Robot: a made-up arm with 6 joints.
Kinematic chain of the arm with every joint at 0, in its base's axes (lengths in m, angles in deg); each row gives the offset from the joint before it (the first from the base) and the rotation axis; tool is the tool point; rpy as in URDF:
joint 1: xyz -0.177 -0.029 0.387 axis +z
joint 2: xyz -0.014 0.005 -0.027 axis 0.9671 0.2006 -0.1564
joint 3: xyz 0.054 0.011 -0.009 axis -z
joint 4: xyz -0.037 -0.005 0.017 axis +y
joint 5: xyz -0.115 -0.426 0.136 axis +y
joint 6: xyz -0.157 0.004 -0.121 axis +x
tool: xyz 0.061 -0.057 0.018 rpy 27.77 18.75 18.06
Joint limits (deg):
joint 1: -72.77..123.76
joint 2: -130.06..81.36
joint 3: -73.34..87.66
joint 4: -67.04..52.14
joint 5: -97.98..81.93
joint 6: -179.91..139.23
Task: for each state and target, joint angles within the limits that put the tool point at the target. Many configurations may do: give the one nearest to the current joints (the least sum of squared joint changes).
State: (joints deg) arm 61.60 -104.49 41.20 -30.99 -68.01 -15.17
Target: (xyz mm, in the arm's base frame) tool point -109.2 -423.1 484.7
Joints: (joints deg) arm 78.98 -99.62 57.65 -36.72 -74.77 -51.82
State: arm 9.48 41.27 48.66 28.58 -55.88 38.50
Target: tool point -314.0 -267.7 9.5
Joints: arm 16.28 63.64 13.39 27.98 -72.33 68.90
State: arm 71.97 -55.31 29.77 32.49 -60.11 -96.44
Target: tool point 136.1 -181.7 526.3
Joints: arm 92.65 -20.04 16.43 25.78 -67.33 -99.77
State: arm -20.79 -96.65 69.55 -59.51 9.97 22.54
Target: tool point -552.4 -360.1 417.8
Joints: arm -1.75 -100.71 66.33 -65.74 12.03 24.17
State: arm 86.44 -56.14 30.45 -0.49 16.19 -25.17
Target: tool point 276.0 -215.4 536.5
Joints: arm 112.50 -32.95 15.38 -19.86 22.49 -11.75
